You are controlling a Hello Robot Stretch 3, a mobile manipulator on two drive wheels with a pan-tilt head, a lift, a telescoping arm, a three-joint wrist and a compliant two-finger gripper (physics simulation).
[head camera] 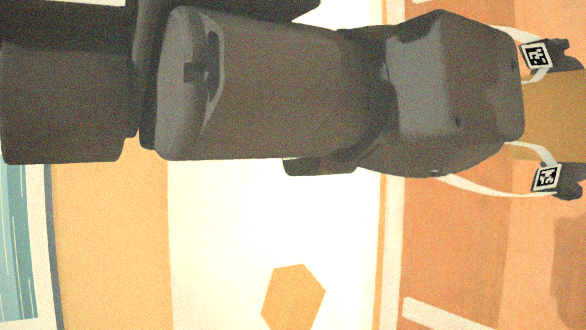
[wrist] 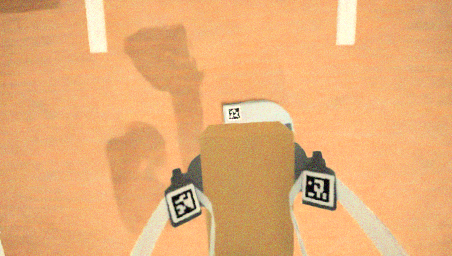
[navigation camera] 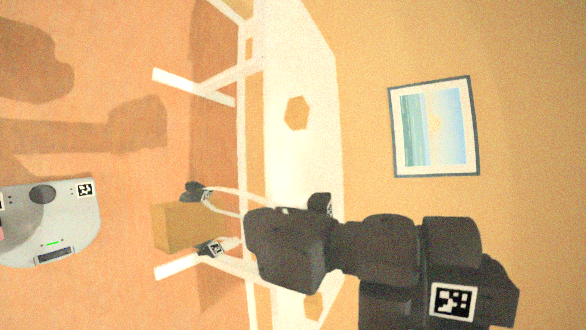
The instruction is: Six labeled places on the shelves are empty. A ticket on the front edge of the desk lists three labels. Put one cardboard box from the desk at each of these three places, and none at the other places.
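Frame: origin at the robot's base, x left, y up, z ahead, level; millimetres.
Where they show: gripper, fingertip midpoint: (head camera: 572, 119) (navigation camera: 190, 217); robot's base, link origin: (navigation camera: 43, 193).
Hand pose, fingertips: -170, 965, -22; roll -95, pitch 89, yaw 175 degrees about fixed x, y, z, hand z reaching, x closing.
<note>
Each offset is from my fingertips to the top centre of the thing, as dx, dy, dz. Level surfaces: height alone.
My gripper (head camera: 565, 119) (navigation camera: 200, 220) (wrist: 245, 164) is shut on a cardboard box {+11, +41, +1} (head camera: 550, 107) (navigation camera: 172, 227) (wrist: 247, 210), with one fingertip against each side. In the navigation camera view it holds the box past the front edge of the white desk {dy -14} (head camera: 225, 240) (navigation camera: 300, 165), over the floor on the robot base's side. One cardboard box {-382, +36, +219} (head camera: 295, 297) (navigation camera: 297, 113) stands on the desk, and part of another box {-394, +36, -489} (navigation camera: 313, 306) shows beyond the wrist. The ticket, the shelves and their labels do not show in these views.
The grey robot base (navigation camera: 65, 220) (wrist: 260, 111) is on the floor below the held box. The desk's white feet (navigation camera: 175, 80) (wrist: 96, 30) reach out along the floor. A framed picture (head camera: 15, 240) (navigation camera: 435, 125) hangs on the wall behind the desk.
</note>
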